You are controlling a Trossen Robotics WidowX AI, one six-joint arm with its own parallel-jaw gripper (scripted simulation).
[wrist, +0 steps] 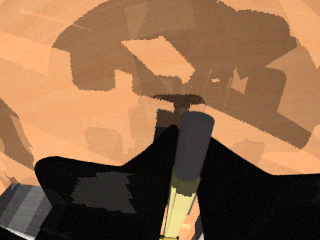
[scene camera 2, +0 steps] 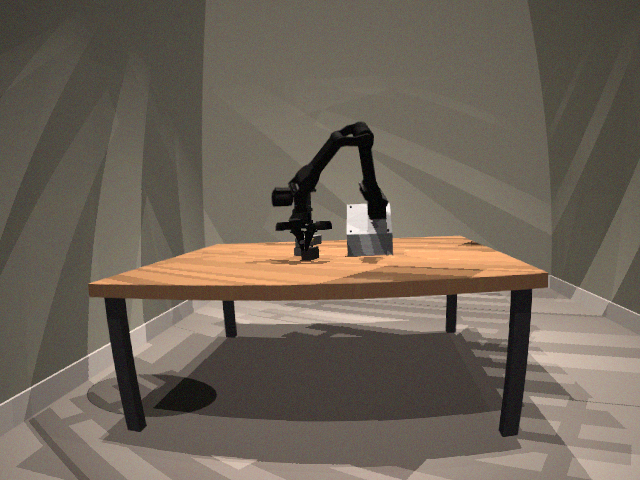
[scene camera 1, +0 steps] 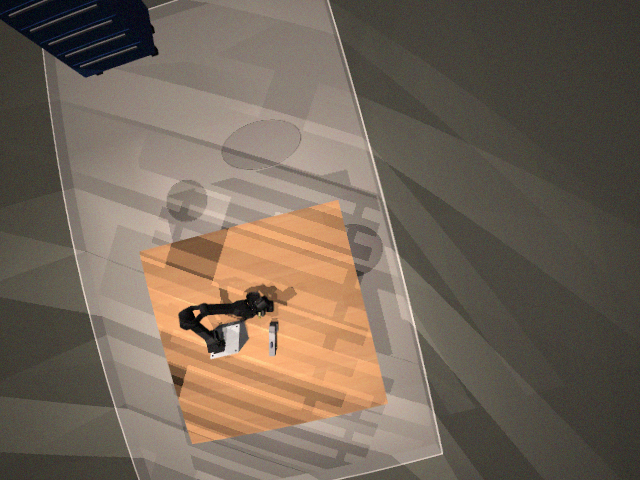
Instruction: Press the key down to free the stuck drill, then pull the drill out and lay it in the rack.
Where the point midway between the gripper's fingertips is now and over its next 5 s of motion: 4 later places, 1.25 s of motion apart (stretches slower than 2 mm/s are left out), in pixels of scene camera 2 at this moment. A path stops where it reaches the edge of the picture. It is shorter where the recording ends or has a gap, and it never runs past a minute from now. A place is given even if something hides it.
My gripper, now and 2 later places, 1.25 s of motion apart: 304,251; 304,258; 305,239
